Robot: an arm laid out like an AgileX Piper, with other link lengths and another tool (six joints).
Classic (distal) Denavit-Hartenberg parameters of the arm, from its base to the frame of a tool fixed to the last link. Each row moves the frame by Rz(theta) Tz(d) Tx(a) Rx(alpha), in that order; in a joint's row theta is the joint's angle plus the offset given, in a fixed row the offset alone. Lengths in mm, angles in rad.
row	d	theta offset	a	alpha
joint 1	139.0	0.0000	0.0	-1.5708
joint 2	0.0	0.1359	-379.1	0.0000
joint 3	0.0	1.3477	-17.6	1.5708
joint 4	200.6	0.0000	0.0	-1.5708
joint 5	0.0	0.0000	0.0	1.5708
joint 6	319.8	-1.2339	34.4	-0.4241
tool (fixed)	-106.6	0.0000	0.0	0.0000
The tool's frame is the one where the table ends.
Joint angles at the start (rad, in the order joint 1, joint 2, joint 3, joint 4, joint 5, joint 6): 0.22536, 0.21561, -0.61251, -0.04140, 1.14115, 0.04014
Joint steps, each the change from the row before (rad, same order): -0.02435, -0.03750, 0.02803, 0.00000, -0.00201, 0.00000; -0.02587, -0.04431, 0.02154, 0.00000, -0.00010, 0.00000; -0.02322, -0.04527, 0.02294, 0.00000, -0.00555, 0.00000; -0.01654, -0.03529, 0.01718, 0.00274, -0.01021, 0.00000; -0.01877, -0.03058, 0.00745, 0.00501, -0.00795, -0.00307; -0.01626, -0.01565, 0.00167, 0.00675, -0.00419, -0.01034; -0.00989, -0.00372, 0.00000, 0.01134, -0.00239, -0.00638; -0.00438, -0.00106, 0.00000, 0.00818, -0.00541, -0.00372; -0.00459, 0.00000, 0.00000, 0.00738, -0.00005, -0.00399; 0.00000, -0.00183, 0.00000, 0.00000, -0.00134, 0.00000
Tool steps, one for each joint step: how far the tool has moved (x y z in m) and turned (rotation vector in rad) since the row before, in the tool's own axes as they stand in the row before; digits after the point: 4 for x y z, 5 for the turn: 0.0039, 0.0090, 0.0055, 0.01703, 0.00678, 0.01963; 0.0035, 0.0088, 0.0035, 0.02819, 0.00398, 0.01954; 0.0030, 0.0078, 0.0036, 0.03228, 0.00159, 0.01619; 0.0012, 0.0049, 0.0023, 0.03008, -0.00391, 0.01018; -0.0002, 0.0034, -0.0002, 0.03271, -0.00413, 0.00876; -0.0014, 0.0016, -0.0008, 0.01951, 0.00064, 0.00159; -0.0023, 0.0008, 0.0000, 0.00502, -0.00468, 0.00183; -0.0019, -0.0003, -0.0002, 0.00482, -0.00587, -0.00036; -0.0014, 0.0005, 0.0003, -0.00085, -0.00285, 0.00042; -0.0001, -0.0001, -0.0002, 0.00298, -0.00099, -0.00045
